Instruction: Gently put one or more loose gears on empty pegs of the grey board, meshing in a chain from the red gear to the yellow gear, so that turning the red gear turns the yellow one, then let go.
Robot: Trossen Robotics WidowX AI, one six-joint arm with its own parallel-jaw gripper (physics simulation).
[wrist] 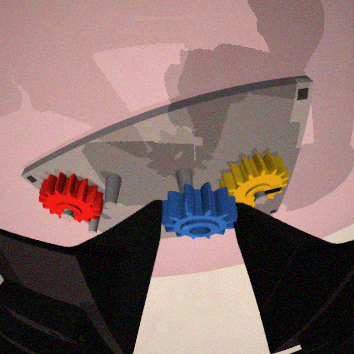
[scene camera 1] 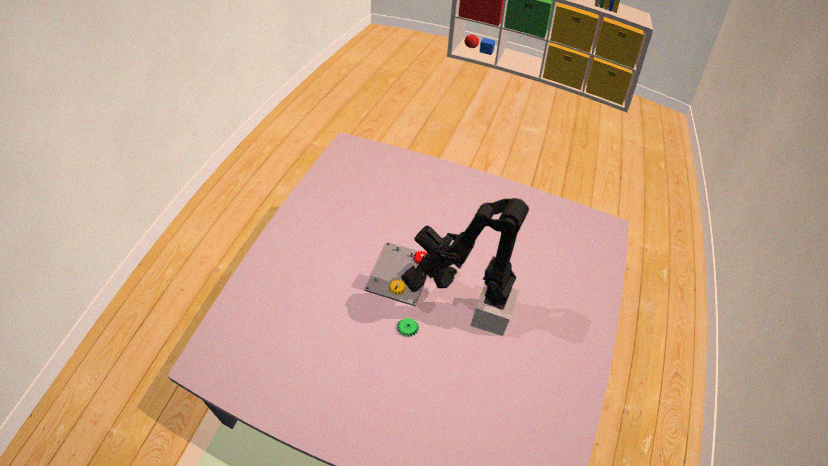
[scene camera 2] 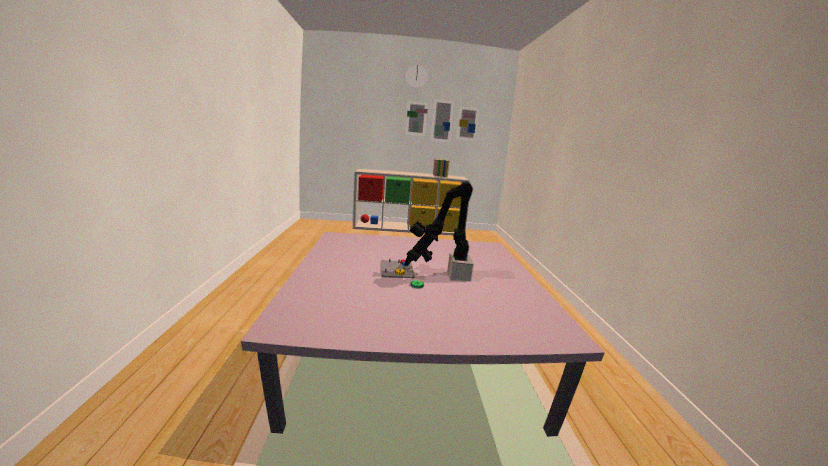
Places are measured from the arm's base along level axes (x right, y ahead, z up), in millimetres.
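Where they show: gripper, fingertip midpoint: [wrist: 198, 208] [scene camera 2: 406, 264]; arm's base, origin of the base link: [scene camera 1: 496, 297] [scene camera 2: 460, 257].
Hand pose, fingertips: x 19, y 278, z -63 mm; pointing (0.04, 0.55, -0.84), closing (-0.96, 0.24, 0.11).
Each offset is from my fingertips to the top centre of the thing. Level surfaces: height alone.
My gripper [wrist: 198, 208] is shut on a blue gear {dx +0, dy +4, dz +12 mm} [wrist: 200, 210] and holds it above the grey board {dx +18, dy +47, dz -12 mm} [scene camera 1: 385, 265] [wrist: 240, 120]. In the wrist view the blue gear overlaps the lower part of a bare peg {dx +6, dy +10, dz -13 mm} [wrist: 184, 177]; its exact height is unclear. The red gear {dx +97, dy +6, dz -17 mm} [scene camera 1: 419, 256] [wrist: 70, 196] sits on a peg at the board's left in the wrist view, with another bare peg {dx +54, dy +0, dz -13 mm} [wrist: 112, 187] beside it. The yellow gear {dx -45, dy +30, dz -16 mm} [scene camera 1: 396, 286] [scene camera 2: 399, 271] [wrist: 257, 175] sits on the board at the right. A loose green gear {dx -164, dy -58, dz -25 mm} [scene camera 1: 407, 327] [scene camera 2: 417, 284] lies flat on the table.
The arm's grey base block [scene camera 1: 490, 319] [scene camera 2: 461, 269] stands on the pink table {dz -43 mm} [scene camera 1: 492, 399] [scene camera 2: 422, 329], right of the board in the scene views. A shelf unit [scene camera 1: 630, 86] with coloured boxes stands on the floor beyond the table.
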